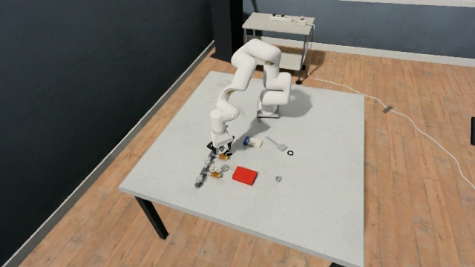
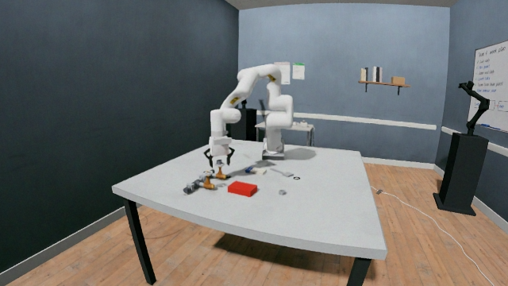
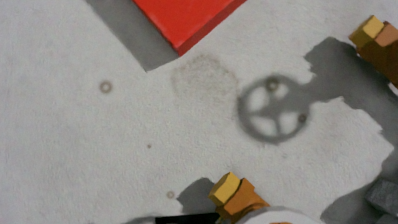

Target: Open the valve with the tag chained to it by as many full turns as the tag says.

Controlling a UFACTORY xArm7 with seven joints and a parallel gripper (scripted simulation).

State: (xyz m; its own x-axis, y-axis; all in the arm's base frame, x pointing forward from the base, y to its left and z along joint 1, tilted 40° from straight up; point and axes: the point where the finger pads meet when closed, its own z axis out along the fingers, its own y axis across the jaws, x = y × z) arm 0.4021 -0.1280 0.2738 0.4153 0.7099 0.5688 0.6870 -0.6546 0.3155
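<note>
My hand is 90 mm above the black tag, 40 mm past it and 10 mm to the left of it. From my hand the other things lie so: red block: 180 mm to the left, 70 mm below, 40 mm ahead; grey nut: 350 mm to the left, 80 mm below, 40 mm behind; blue box: 210 mm behind, 90 mm to the left, 80 mm below.
</note>
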